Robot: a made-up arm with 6 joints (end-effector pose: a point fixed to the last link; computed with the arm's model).
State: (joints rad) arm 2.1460 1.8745 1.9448 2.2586 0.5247 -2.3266
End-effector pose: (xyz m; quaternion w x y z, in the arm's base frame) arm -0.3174 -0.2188 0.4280 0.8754 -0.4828 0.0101 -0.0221
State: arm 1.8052 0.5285 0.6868 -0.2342 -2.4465 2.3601
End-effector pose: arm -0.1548 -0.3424 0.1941 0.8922 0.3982 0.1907 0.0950
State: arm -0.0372 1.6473 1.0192 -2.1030 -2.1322 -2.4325
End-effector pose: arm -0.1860 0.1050 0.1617 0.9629 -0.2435 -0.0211 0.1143
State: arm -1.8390 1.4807 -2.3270 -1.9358 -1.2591 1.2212
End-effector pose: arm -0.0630 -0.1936 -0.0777 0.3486 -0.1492 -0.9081 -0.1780
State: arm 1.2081 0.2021 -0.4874 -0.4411 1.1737 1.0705
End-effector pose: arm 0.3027 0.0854 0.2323 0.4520 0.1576 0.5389 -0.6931
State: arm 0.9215 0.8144 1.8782 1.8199 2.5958 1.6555
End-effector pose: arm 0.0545 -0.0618 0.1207 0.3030 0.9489 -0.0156 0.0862
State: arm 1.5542 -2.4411 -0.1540 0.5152 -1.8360 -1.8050
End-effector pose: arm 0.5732 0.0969 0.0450 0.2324 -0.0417 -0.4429 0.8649
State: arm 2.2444 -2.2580 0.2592 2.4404 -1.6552 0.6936
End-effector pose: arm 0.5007 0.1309 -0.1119 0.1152 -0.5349 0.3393 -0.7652
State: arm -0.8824 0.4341 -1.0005 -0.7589 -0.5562 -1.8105
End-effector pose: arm -0.1874 0.6378 -0.0828 0.6219 0.4874 -0.3898 -0.4730
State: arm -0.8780 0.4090 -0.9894 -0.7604 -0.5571 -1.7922
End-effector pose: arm -0.1903 0.6328 -0.0927 0.6312 0.4794 -0.3895 -0.4690
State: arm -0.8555 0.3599 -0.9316 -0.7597 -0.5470 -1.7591
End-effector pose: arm -0.1774 0.6198 -0.1252 0.6444 0.4563 -0.4116 -0.4551
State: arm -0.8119 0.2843 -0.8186 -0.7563 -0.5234 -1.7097
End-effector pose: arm -0.1487 0.5905 -0.1817 0.6632 0.4120 -0.4562 -0.4269
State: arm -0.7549 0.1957 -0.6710 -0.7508 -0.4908 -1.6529
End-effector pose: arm -0.1147 0.5401 -0.2462 0.6857 0.3496 -0.5078 -0.3869
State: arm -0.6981 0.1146 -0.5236 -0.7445 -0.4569 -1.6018
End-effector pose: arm -0.0867 0.4779 -0.2988 0.7066 0.2821 -0.5506 -0.3435
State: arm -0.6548 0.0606 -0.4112 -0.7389 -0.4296 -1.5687
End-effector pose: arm -0.0675 0.4250 -0.3296 0.7192 0.2285 -0.5789 -0.3089
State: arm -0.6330 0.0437 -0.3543 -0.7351 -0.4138 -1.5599
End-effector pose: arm -0.0536 0.3982 -0.3412 0.7205 0.2024 -0.5958 -0.2914
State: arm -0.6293 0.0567 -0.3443 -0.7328 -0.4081 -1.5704
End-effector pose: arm -0.0416 0.3963 -0.3415 0.7128 0.2011 -0.6064 -0.2895
